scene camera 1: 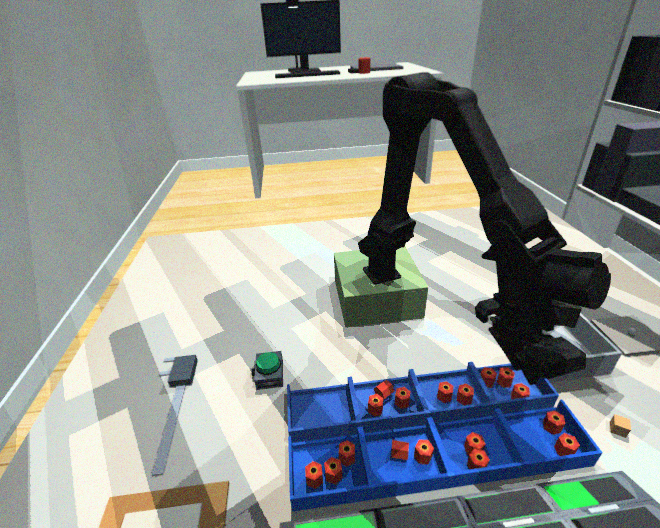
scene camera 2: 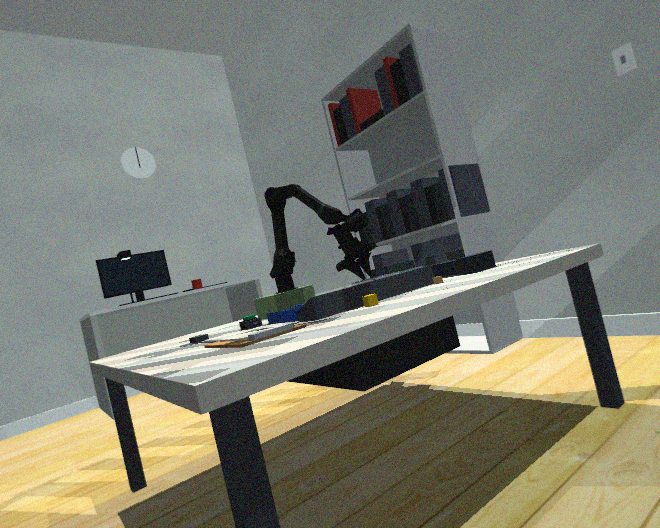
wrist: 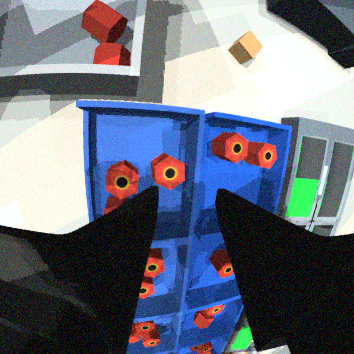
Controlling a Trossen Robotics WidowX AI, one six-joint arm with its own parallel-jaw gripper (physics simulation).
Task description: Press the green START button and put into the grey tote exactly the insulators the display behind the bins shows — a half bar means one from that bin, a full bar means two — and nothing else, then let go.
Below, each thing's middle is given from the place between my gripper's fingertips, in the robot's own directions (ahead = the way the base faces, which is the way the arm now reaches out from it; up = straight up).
Labels:
The display (scene camera 2: 325, 305) lies 15 cm ahead of my hand, 20 cm to the right of it and 3 cm below it. The rest, counted from my hand: wooden board (scene camera 1: 214, 496) 7 cm ahead, 58 cm to the right, 6 cm below; then grey tote (wrist: 53, 54) 8 cm behind, 15 cm to the left, 4 cm below; then grey tool (scene camera 1: 182, 373) 19 cm behind, 56 cm to the right, 5 cm below.

